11 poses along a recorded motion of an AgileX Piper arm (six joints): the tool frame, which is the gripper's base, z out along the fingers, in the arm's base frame.
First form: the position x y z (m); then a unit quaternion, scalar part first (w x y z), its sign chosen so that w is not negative.
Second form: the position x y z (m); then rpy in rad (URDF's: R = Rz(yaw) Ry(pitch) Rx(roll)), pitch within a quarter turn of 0, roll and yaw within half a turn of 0. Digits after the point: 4 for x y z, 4 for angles.
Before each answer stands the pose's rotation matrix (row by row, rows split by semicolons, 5 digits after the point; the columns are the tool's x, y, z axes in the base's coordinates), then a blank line. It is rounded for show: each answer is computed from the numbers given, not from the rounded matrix.
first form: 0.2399 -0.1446 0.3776 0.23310 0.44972 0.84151 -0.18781
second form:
-0.48683 0.84445 0.22339; 0.66933 0.52496 -0.52575; -0.56124 -0.10643 -0.82078

0.2399 -0.1446 0.3776 -3.0126 0.5959 2.1996
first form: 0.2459 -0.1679 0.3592 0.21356 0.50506 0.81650 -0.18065
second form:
-0.39861 0.90192 0.16627; 0.74760 0.42456 -0.51072; -0.53122 -0.07928 -0.84352

0.2459 -0.1679 0.3592 -3.0479 0.5600 2.0606
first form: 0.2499 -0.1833 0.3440 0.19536 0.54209 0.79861 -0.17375
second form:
-0.33594 0.93373 0.12366; 0.79795 0.35189 -0.48933; -0.50041 -0.06571 -0.86329

0.2499 -0.1833 0.3440 -3.0656 0.5241 1.9693
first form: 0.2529 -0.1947 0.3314 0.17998 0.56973 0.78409 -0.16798
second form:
-0.28603 0.95391 0.09083; 0.83297 0.29438 -0.46850; -0.47365 -0.05834 -0.87878

0.2529 -0.1947 0.3314 -3.0753 0.4934 1.9016
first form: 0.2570 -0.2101 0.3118 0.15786 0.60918 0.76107 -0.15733
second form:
-0.20796 0.97693 0.04860; 0.87758 0.20829 -0.43181; -0.43197 -0.04715 -0.90066

0.2570 -0.2101 0.3118 -3.0893 0.4467 1.8035
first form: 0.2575 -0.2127 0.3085 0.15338 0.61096 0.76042 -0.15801
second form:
-0.20641 0.97764 0.04019; 0.88070 0.20352 -0.42772; -0.42634 -0.05289 -0.90302

0.2575 -0.2127 0.3085 -3.0831 0.4404 1.8010
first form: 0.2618 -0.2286 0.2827 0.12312 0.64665 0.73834 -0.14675
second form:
-0.13337 0.99103 -0.00798; 0.91876 0.12061 -0.37594; -0.37160 -0.05747 -0.92661

0.2618 -0.2286 0.2827 -3.0796 0.3807 1.7149
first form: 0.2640 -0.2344 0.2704 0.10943 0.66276 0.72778 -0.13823
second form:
-0.09755 0.99494 -0.02394; 0.93444 0.08328 -0.34625; -0.34251 -0.05615 -0.93783

0.2640 -0.2344 0.2704 -3.0818 0.3496 1.6748
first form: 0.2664 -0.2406 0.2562 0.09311 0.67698 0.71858 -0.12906
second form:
-0.06604 0.99698 -0.04093; 0.94891 0.05007 -0.31155; -0.30856 -0.05941 -0.94935

0.2664 -0.2406 0.2562 -3.0791 0.3137 1.6403
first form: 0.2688 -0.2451 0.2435 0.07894 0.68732 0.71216 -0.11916
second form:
-0.04273 0.99777 -0.05137; 0.96014 0.02680 -0.27823; -0.27623 -0.06121 -0.95914

0.2688 -0.2451 0.2435 -3.0779 0.2799 1.6153
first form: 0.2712 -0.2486 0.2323 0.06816 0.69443 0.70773 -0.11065
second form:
-0.02625 0.99802 -0.05720; 0.96785 0.01105 -0.25128; -0.25015 -0.06196 -0.96622

0.2712 -0.2486 0.2323 -3.0776 0.2528 1.5979
